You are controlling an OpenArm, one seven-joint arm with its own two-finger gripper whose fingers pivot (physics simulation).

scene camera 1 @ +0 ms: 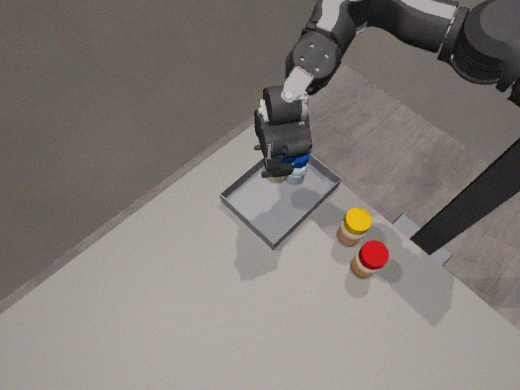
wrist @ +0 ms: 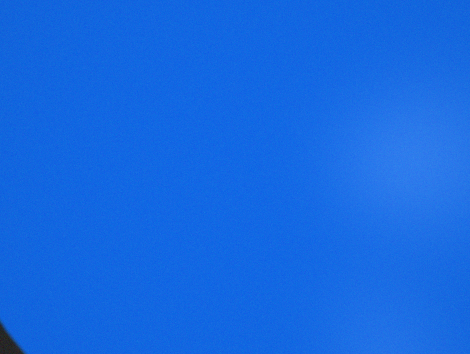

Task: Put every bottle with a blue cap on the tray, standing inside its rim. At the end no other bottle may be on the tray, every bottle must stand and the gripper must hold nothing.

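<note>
The gripper is shut on a blue-capped bottle over the back part of the grey tray. The cap fills nearly all of the wrist view; in the scene view the fingers hide most of this bottle and a bit of its tan lower body shows. Whether its base touches the tray cannot be told. Another blue-capped bottle, with a pale clear body, stands inside the tray's rim, close beside the gripper and partly hidden by it.
A yellow-capped bottle stands on the table right of the tray. A red-capped bottle stands close to it, nearer the front. Both are outside the tray. The table's back edge runs behind the tray.
</note>
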